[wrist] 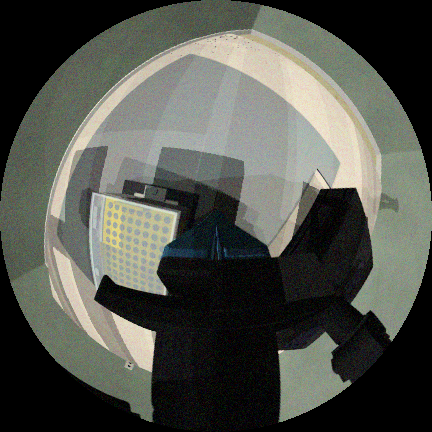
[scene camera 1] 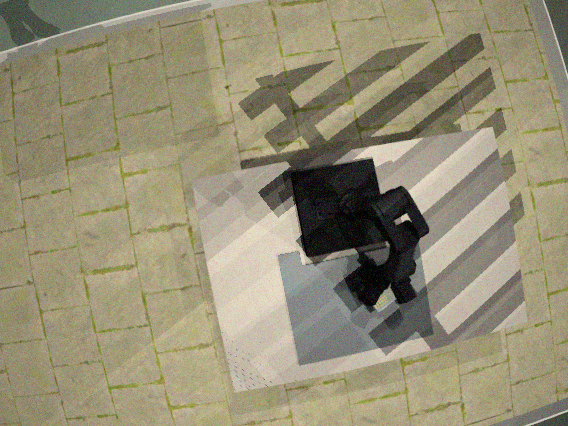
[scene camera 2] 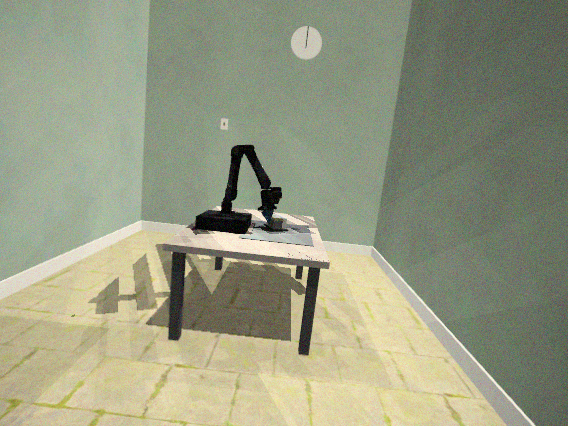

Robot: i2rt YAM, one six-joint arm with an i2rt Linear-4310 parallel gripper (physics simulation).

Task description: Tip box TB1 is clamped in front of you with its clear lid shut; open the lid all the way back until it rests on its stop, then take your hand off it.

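Places are measured from the arm's base along level axes (x left, y up, z ahead), in metres.
Pixels of known places: gripper, fingertip midpoint: (wrist: pixel 215 215) (scene camera 1: pixel 356 283) (scene camera 2: pixel 269 223); arm's base, origin of the base link: (wrist: pixel 328 308) (scene camera 1: pixel 345 205) (scene camera 2: pixel 226 214).
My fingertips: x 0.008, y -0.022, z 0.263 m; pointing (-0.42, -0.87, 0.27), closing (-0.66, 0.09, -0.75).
Ahead of a thing's pixels: the offset from my fingertips to its top centre. "spot": to the spot under its first point. Level surfaces: height alone.
Tip box TB1 {dy +0.033, dx +0.088, dz +0.036 m} (scene camera 1: pixel 384 300) (scene camera 2: pixel 277 224) (wrist: pixel 134 240) stands in a dark holder. In the wrist view its yellow rack with grey round holes shows through the clear lid {spot: dy +0.033, dx +0.084, dz +0.072 m} (wrist: pixel 96 237), which looks shut over it; the lower right part of the box is hidden by the gripper body. My gripper (scene camera 2: pixel 269 220) (wrist: pixel 215 215) is shut and empty, its blue fingertips pressed together. In the wrist view the tips are just right of the box; contact cannot be told. In scene camera 1 the arm hides the fingertips and part of the box.
The holder {spot: dy -0.036, dx +0.013, dz +0.029 m} (wrist: pixel 187 204) shows along the box's upper and right sides, with a small grey block {spot: dy -0.026, dx +0.026, dz +0.066 m} (wrist: pixel 155 192) at its upper edge. A blue-grey mat {dy -0.045 m} (scene camera 1: pixel 320 320) (wrist: pixel 260 110) lies under it on the table {dy -0.048 m} (scene camera 1: pixel 235 300). The black arm base (scene camera 1: pixel 330 215) (scene camera 2: pixel 222 221) stands beside the mat.
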